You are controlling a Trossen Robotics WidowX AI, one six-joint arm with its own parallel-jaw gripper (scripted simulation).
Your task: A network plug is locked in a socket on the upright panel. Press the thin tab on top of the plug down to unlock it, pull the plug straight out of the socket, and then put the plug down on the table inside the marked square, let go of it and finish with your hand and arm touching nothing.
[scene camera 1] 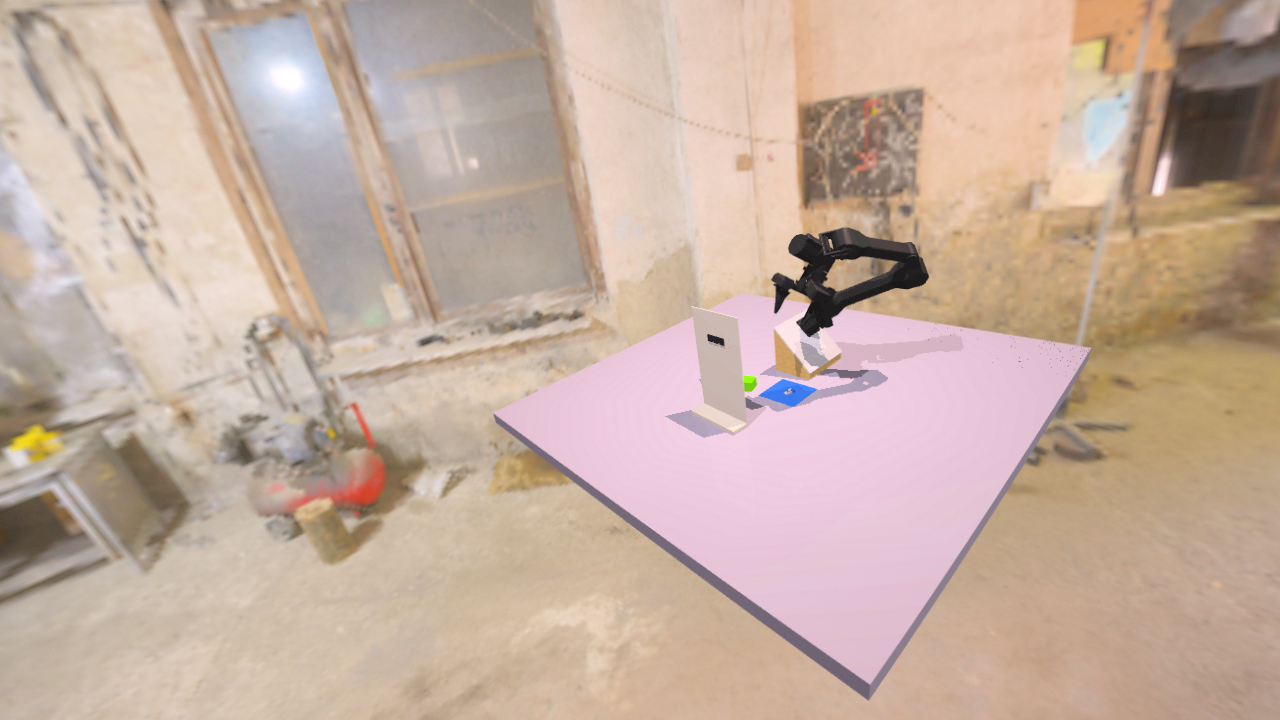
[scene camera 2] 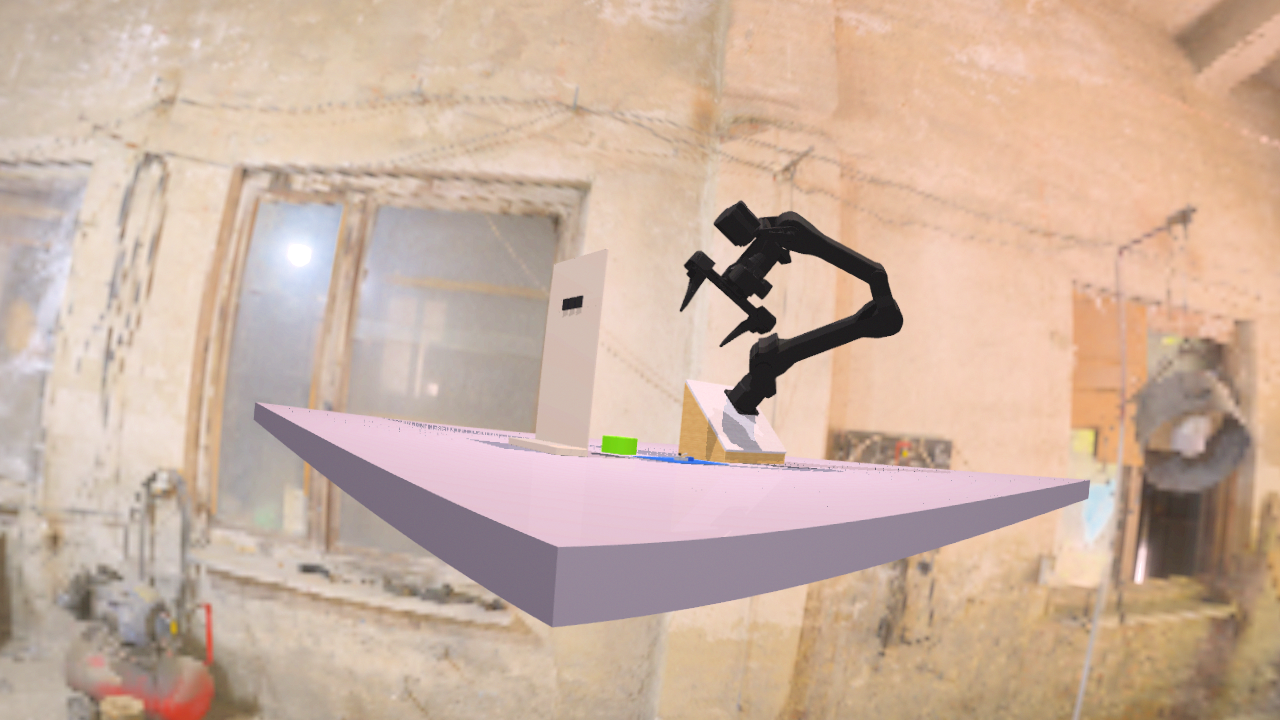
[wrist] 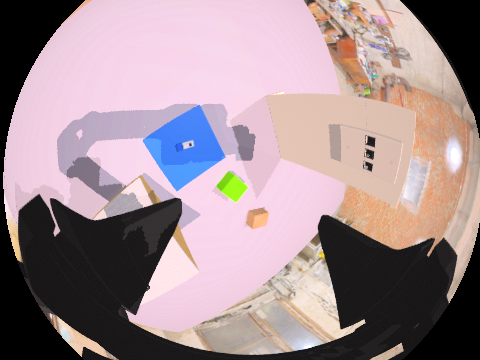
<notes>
My gripper (scene camera 2: 700,329) is open, holding nothing. I also see a beige upright panel (scene camera 1: 717,335).
My gripper also shows in scene camera 1 (scene camera 1: 788,319) and in the wrist view (wrist: 253,215). The beige upright panel also shows in the wrist view (wrist: 366,143).
</notes>
